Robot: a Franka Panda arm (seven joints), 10 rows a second.
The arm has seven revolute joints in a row. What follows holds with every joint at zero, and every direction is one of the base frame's.
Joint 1 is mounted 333 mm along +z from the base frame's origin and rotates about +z.
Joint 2 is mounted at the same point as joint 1 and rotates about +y.
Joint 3 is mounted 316 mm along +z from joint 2 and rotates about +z.
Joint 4 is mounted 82.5 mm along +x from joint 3 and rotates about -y.
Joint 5 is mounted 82.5 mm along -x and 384 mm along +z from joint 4 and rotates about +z.
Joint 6 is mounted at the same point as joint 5 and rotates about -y.
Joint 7 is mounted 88 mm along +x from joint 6 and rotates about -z.
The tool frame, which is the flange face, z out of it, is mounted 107 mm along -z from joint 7; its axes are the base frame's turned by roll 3.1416, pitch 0 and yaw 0 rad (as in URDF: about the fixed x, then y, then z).
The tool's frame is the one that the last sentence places.
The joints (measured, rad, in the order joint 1, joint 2, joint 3, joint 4, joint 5, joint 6, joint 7), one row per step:
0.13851, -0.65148, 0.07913, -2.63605, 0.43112, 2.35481, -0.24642
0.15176, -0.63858, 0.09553, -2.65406, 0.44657, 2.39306, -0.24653
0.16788, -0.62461, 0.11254, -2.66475, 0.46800, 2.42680, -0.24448
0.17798, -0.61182, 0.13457, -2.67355, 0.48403, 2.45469, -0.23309
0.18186, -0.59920, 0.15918, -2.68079, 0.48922, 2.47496, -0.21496
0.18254, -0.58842, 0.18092, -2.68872, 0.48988, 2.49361, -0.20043
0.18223, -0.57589, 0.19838, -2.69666, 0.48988, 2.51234, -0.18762
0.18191, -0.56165, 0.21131, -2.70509, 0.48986, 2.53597, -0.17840
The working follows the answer.
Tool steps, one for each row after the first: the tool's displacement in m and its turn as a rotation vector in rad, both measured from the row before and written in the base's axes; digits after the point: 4 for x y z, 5 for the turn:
-0.0006, 0.0091, -0.0100, -0.00080, -0.00445, 0.00613
-0.0006, 0.0108, -0.0073, 0.00582, -0.00442, 0.00642
-0.0012, 0.0106, -0.0068, 0.00161, -0.00020, 0.00043
-0.0014, 0.0095, -0.0069, -0.00669, 0.00491, -0.00178
-0.0014, 0.0071, -0.0067, -0.00987, 0.00314, -0.00127
-0.0008, 0.0050, -0.0072, -0.00877, 0.00431, -0.00374
0.0001, 0.0031, -0.0074, -0.00744, 0.00094, -0.00561

Tool pose at each row, in the base's axes (x y z in m, rotation vector in rad; rounded; the steps above come from the unrounded poses):
0.3699, 0.0890, 0.4877, -2.77631, -0.28932, -0.53261
0.3693, 0.0981, 0.4776, -2.77446, -0.29901, -0.53737
0.3688, 0.1089, 0.4704, -2.76612, -0.30675, -0.54202
0.3676, 0.1195, 0.4636, -2.76440, -0.30681, -0.54219
0.3662, 0.1290, 0.4567, -2.77229, -0.30562, -0.53571
0.3647, 0.1360, 0.4499, -2.78275, -0.30663, -0.53152
0.3640, 0.1411, 0.4427, -2.79309, -0.30359, -0.52624
0.3641, 0.1442, 0.4353, -2.80208, -0.29821, -0.52613

